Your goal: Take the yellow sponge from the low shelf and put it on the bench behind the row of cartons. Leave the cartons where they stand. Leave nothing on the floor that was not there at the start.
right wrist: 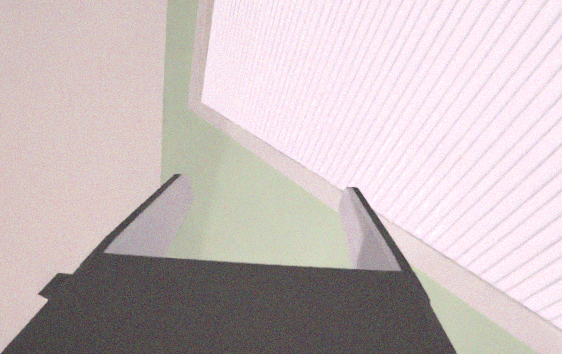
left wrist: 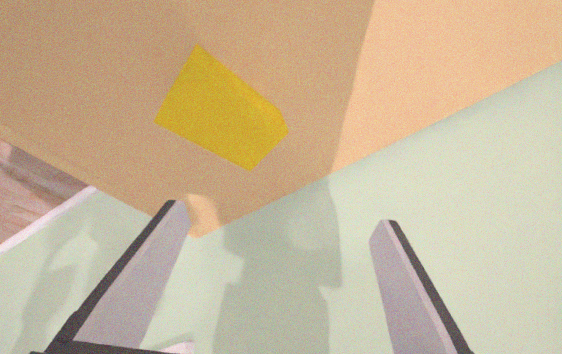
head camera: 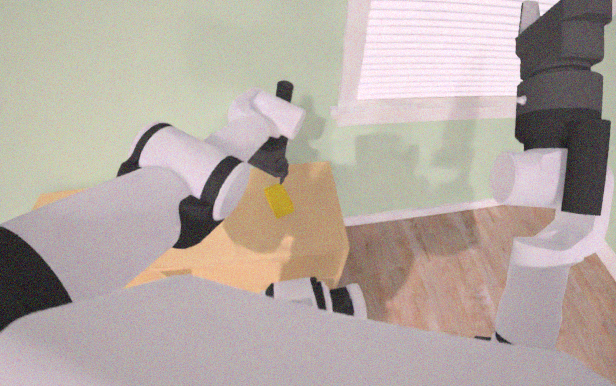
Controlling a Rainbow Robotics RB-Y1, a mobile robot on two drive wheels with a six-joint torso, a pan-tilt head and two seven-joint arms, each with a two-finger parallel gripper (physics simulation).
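Frame: origin at the robot's base, x ahead, y left, z up, level; centimetres.
Where they show: left gripper, fingertip midpoint: (left wrist: 280,221) (head camera: 265,173); right gripper, fingertip midpoint: (right wrist: 267,191).
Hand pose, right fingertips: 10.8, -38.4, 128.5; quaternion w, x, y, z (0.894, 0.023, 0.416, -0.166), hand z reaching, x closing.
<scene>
After its pixels a point has its place, as x, y, z.
The yellow sponge (head camera: 279,201) @[26.0, 0.5, 65.6] (left wrist: 222,110) @[26.6, 1.5, 65.6] lies on the top of the low light-wood shelf (head camera: 320,210) @[23.2, -12.5, 61.1] (left wrist: 425,65) @[36.7, 21.6, 61.1]. My left gripper (head camera: 283,181) (left wrist: 280,221) @[29.1, 3.4, 76.4] is open and empty. In the head camera its fingertips show just above the sponge's far end in the picture; in the left wrist view the sponge is beyond the fingertips, up and to the left, apart from them. My right gripper (right wrist: 267,191) @[10.8, -38.4, 128.6] is open and empty, raised high at the right of the head view, near the window. The cartons and the bench do not show in these views.
A green wall (head camera: 175,60) @[50.4, 23.2, 103.4] stands behind the shelf. A window with blinds (head camera: 440,50) @[46.9, -52.5, 101.9] (right wrist: 375,100) @[47.0, -50.2, 133.7] is at the upper right. Wooden floor (head camera: 440,280) @[4.6, -77.7, 0.1] lies right of the shelf. A pale surface (right wrist: 80,125) @[14.0, 2.7, 243.8] fills the left of the right wrist view.
</scene>
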